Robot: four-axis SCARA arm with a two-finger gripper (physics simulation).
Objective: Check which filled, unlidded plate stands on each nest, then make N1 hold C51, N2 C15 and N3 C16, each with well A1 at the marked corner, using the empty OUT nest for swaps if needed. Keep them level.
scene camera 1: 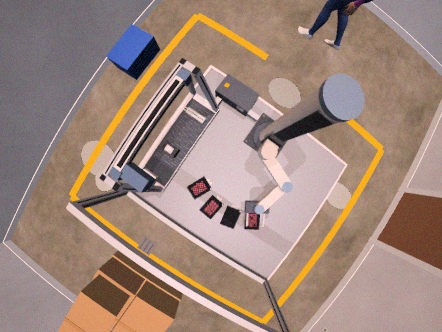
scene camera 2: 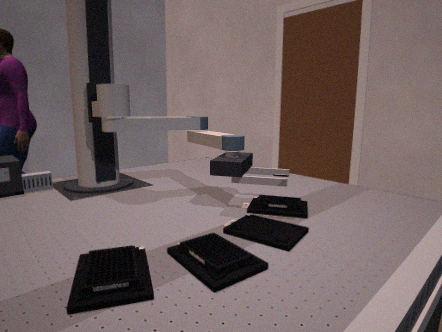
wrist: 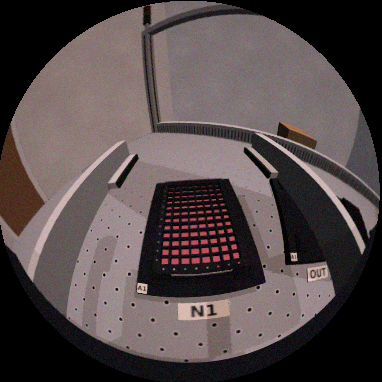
Observation:
I see my gripper [scene camera 2: 288, 177], a plate C16 [wrist: 197, 235], a plate C51 [scene camera 2: 112, 270], a black OUT nest [wrist: 292, 220] and a nest N1 [wrist: 185, 287].
My gripper also shows in the wrist view [wrist: 190, 141]. The wrist view misses the plate C51: it is out of frame.

